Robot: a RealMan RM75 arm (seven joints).
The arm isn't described. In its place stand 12 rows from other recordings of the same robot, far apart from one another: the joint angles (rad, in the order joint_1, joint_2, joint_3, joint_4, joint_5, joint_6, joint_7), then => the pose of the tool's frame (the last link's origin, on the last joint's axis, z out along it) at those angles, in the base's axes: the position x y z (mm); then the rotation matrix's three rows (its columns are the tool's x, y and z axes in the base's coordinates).
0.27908 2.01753 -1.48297 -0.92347 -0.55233 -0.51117 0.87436 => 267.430, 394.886, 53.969; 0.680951, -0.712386, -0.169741; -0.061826, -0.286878, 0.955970; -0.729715, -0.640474, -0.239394
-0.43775 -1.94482 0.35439 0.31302 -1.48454 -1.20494 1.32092 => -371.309, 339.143, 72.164; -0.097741, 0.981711, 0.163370; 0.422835, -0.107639, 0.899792; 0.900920, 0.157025, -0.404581
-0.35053 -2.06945 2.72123 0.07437 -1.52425 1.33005 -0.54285 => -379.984, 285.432, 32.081; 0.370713, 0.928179, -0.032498; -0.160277, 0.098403, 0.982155; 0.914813, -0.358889, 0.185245
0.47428 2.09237 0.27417 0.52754 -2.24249 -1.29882 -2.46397 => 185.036, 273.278, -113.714; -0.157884, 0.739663, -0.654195; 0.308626, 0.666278, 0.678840; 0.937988, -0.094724, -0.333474
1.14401 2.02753 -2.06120 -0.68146 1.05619 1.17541 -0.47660 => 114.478, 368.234, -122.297; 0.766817, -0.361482, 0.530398; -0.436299, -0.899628, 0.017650; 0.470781, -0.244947, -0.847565
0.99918 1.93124 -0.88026 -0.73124 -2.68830 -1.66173 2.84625 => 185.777, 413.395, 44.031; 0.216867, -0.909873, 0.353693; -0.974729, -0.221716, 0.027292; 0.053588, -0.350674, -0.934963
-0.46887 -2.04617 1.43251 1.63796 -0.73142 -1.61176 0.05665 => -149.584, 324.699, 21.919; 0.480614, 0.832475, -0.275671; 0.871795, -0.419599, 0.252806; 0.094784, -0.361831, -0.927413
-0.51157 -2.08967 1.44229 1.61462 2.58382 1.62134 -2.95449 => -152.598, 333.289, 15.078; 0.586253, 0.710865, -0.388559; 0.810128, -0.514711, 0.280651; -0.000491, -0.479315, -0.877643
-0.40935 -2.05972 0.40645 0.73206 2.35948 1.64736 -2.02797 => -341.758, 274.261, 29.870; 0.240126, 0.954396, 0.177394; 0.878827, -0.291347, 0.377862; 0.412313, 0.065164, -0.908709
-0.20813 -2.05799 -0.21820 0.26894 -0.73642 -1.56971 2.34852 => -387.961, 188.839, -9.520; 0.613876, 0.749104, 0.248995; 0.336900, -0.533869, 0.775553; 0.713901, -0.392208, -0.580102
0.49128 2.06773 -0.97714 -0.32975 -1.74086 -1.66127 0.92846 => 256.059, 265.048, -57.056; 0.775816, -0.208383, -0.595555; -0.165473, -0.978047, 0.126658; -0.608874, 0.000285, -0.793267
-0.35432 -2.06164 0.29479 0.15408 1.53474 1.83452 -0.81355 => -298.233, 261.802, 30.777; 0.342575, 0.665123, 0.663516; -0.147216, -0.659522, 0.737128; 0.927884, -0.350202, -0.128019
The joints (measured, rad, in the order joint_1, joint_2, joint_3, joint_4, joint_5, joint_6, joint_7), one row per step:
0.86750, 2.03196, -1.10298, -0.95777, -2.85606, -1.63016, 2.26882
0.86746, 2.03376, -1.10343, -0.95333, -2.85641, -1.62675, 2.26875
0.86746, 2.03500, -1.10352, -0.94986, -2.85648, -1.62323, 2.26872
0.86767, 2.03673, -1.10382, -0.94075, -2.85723, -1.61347, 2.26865
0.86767, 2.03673, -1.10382, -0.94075, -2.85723, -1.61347, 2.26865
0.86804, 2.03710, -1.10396, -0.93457, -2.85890, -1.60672, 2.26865
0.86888, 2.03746, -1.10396, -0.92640, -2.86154, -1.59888, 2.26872
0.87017, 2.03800, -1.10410, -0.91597, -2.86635, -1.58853, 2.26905
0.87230, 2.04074, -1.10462, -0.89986, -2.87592, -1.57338, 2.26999
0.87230, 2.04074, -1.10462, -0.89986, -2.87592, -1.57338, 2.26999
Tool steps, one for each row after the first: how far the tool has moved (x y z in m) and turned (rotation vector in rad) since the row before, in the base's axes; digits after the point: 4 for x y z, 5 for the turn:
0.0005, -0.0003, -0.0014, -0.00158, 0.00062, -0.00131
0.0004, -0.0001, -0.0010, -0.00028, 0.00080, -0.00061
0.0012, 0.0001, -0.0019, 0.00087, 0.00051, -0.00108
0.0000, 0.0000, 0.0000, 0.00000, 0.00000, 0.00000
0.0010, 0.0003, -0.0008, 0.00148, -0.00129, -0.00056
0.0013, 0.0003, -0.0010, 0.00136, -0.00216, -0.00117
0.0017, 0.0005, -0.0012, 0.00210, -0.00423, -0.00123
0.0025, 0.0003, -0.0025, 0.00125, -0.00773, -0.00239
0.0000, 0.0000, 0.0000, 0.00000, 0.00000, 0.00000

